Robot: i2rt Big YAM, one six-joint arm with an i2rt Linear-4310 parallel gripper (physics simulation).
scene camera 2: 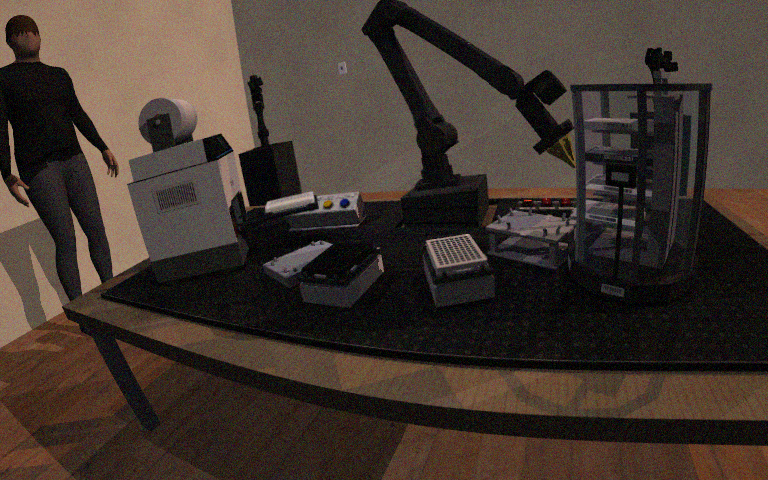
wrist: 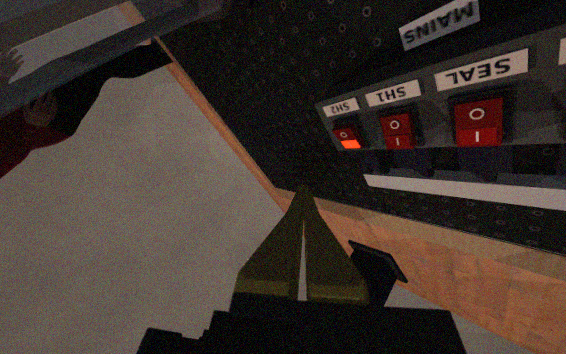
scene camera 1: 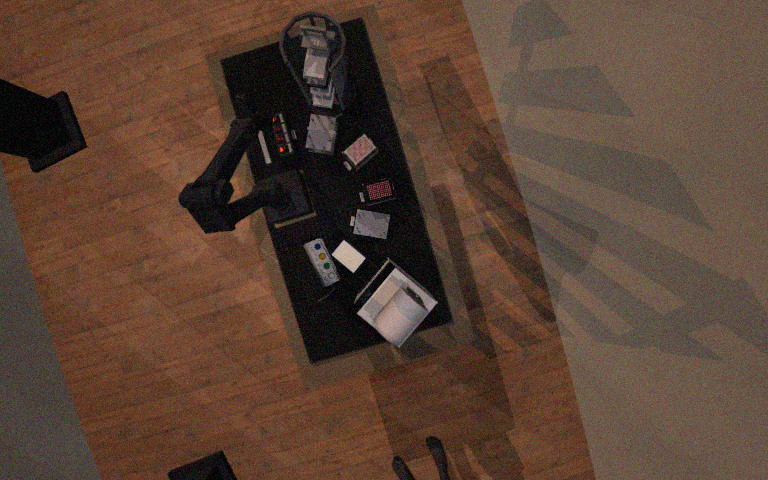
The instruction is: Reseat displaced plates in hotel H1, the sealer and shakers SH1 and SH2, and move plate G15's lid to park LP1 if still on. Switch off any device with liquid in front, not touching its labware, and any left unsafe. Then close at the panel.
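Frame: origin at the arm's base, x down, y ahead, z right, level; centimetres.
Where they show: gripper, between the fingertips: (scene camera 2: 575, 166) (wrist: 303, 190) (scene camera 1: 270, 113); arm's base, origin of its link: (scene camera 2: 439, 184) (scene camera 1: 281, 201).
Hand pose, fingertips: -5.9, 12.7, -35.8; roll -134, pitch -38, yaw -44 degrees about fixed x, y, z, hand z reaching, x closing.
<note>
Things, the pixels of their top centre, and the offset from my fingertips, as dx, dy, dz. "pt": a spot on its surface instead.
- mains strip, centre of its top: (wrist: 437, 167) (scene camera 2: 555, 195) (scene camera 1: 271, 135) +8.6, -5.6, +4.5
- SH2 switch, centre of its top: (wrist: 345, 140) +8.6, -1.5, -2.6
- SH1 switch, centre of its top: (wrist: 395, 136) +8.6, -2.1, +2.4
- SEAL switch, centre of its top: (wrist: 476, 129) +8.6, -2.6, +7.3
- sealer, centre of its top: (scene camera 2: 169, 98) (scene camera 1: 398, 319) -31.7, +17.7, +94.9
- shaker, a spot on its surface: (scene camera 2: 461, 289) pt +11.0, +37.1, +26.3
- white well plate, centre of its top: (scene camera 2: 454, 249) (scene camera 1: 360, 149) +7.0, +30.1, +27.8
- dark plate, centre of its top: (scene camera 2: 338, 254) (scene camera 1: 379, 190) +7.0, +30.8, +48.9
- button panel, centre of its top: (scene camera 2: 321, 196) (scene camera 1: 319, 263) +5.6, -8.2, +69.1
- white slab, centre of its top: (scene camera 2: 289, 199) (scene camera 1: 348, 256) +1.9, +6.0, +71.4
My gripper (scene camera 2: 572, 164) (wrist: 303, 190) is shut and empty, in the air near the mains strip (scene camera 1: 280, 134) (wrist: 525, 122). In the wrist view the SH2 switch (wrist: 347, 137) is lit orange; the SH1 switch (wrist: 398, 131) and SEAL switch (wrist: 478, 121) look unlit. The hotel (scene camera 1: 282, 48) (scene camera 2: 640, 87) holds several plates at differing angles. The sealer (scene camera 1: 370, 310) (scene camera 2: 192, 203) carries a roll. One shaker (scene camera 2: 461, 289) bears a white well plate (scene camera 1: 360, 149) (scene camera 2: 455, 252); another shaker (scene camera 2: 339, 289) bears a dark plate (scene camera 1: 378, 190) (scene camera 2: 339, 261). Their labels and G15's lid cannot be made out.
A raised grey stand (scene camera 1: 321, 134) (scene camera 2: 529, 223) is beside the hotel; a low grey stand (scene camera 1: 371, 223) (scene camera 2: 294, 261) is beside the dark-plated shaker. A button panel (scene camera 1: 321, 261) (scene camera 2: 325, 217) and a white slab (scene camera 1: 348, 256) (scene camera 2: 290, 202) lie near the sealer. A person stands behind.
</note>
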